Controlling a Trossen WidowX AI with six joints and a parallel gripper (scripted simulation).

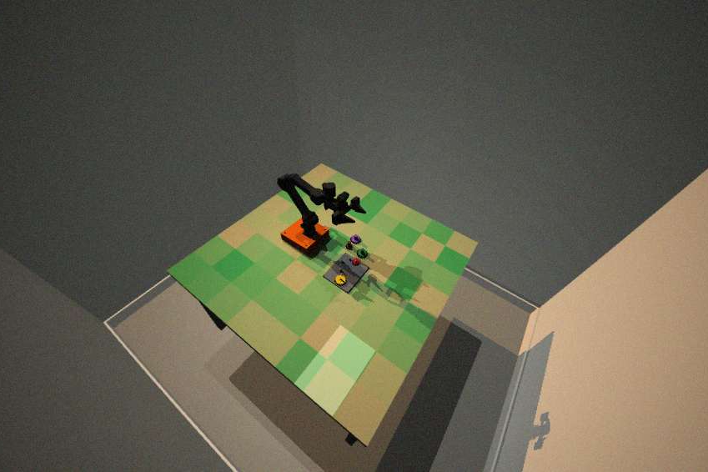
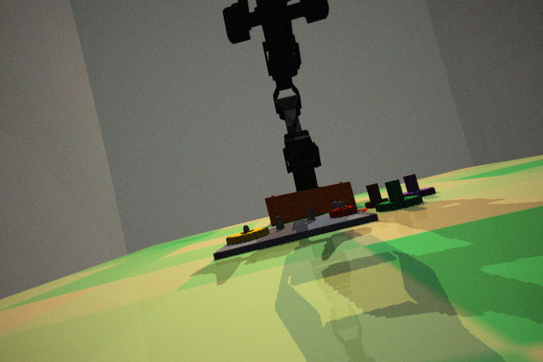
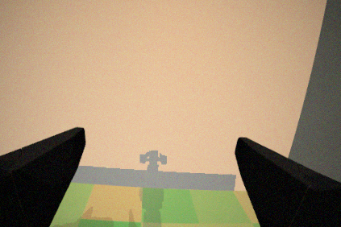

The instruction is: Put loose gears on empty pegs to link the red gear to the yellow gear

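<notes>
The brown gear lies 11 cm behind my gripper tip, 10 cm to the left of it and 38 cm below it. Also, from my gripper tip: red gear 2 cm to the left, 38 cm below; red arrow 5 cm to the left, 39 cm below; green gear 1 cm behind, 10 cm to the left, 38 cm below.
</notes>
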